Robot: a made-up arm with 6 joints.
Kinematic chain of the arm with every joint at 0, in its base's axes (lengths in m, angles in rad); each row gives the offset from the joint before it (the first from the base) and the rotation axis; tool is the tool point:
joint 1: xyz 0 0 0.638 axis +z
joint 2: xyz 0.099 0 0 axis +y
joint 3: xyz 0 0 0.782 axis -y
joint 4: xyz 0 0 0.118 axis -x
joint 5: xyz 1.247 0 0 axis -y
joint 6: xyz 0.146 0 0 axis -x
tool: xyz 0 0 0
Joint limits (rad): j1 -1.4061..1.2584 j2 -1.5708..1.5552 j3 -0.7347..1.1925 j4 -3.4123..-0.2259 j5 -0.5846..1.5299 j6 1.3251..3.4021
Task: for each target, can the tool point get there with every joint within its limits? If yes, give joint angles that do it. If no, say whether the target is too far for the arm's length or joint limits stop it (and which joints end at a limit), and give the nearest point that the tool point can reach.
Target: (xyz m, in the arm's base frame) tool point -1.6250 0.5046 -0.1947
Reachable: no: joint limits stop it (at a limit: joint 2, joint 3, joint 4, joint 5) | nearest point -1.8563 0.5764 0.8590 | short by 1.081 m
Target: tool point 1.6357 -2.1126 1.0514
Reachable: no: too far | nearest point 1.3670 -1.7655 0.9809 | short by 0.445 m
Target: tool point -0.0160 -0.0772 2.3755
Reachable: yes | joints -1.1390 -0.8880 0.2152 -2.5314 0.5948 2.6854
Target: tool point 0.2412 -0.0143 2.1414
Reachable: yes | joints 0.1090 -1.0635 -0.2119 -1.4927 0.2814 2.9097
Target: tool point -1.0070 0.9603 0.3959
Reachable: no: joint limits stop it (at a limit: joint 2, joint 3, joint 4, joint 5) | nearest point -1.4067 1.3414 0.8590 | short by 0.721 m
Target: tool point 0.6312 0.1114 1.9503
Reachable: yes | joints 0.2152 -0.8399 -0.2625 -2.7824 0.5306 1.9276
